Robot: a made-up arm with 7 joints.
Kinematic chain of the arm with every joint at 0, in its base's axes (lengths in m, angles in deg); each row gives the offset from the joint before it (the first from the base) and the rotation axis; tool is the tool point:
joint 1: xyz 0 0 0 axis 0 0.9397 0.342
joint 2: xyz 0 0 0 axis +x
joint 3: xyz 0 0 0 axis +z
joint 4: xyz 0.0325 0 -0.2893 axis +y
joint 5: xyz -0.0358 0 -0.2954 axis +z
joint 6: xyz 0 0 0 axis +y
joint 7: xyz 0 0 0 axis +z
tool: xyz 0 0 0
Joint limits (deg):
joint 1: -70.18..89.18
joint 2: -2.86..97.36
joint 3: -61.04..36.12
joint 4: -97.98..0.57
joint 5: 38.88..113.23
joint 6: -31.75..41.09
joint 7: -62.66..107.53
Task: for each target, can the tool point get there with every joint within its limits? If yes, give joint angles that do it. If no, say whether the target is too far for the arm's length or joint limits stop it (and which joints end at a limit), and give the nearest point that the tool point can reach.
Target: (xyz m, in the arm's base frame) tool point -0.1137 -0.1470 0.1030
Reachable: no: joint limits stop it (at a limit: joint 1, joint 3, joint 4) | nearest point -0.2953 -0.2018 -0.2480 | short by 0.399 m
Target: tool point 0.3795 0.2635 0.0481
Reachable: yes | joints -34.44 41.01 28.52 -89.11 81.00 14.38 -17.30
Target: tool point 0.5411 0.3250 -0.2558
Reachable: no: too far | nearest point 0.4677 0.2809 -0.2211 | short by 0.092 m
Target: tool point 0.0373 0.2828 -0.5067
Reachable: yes | joints 7.72 40.03 -42.90 -31.33 107.11 -13.03 64.05
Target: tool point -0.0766 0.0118 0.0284
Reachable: no: joint limits stop it (at a limit: joint 1, joint 3, joint 4) | nearest point -0.3882 0.1567 -0.1190 | short by 0.374 m
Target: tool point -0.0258 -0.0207 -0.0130
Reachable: no: joint limits stop it (at a limit: joint 1, joint 3, joint 4) | nearest point -0.2951 -0.2020 -0.2481 | short by 0.401 m
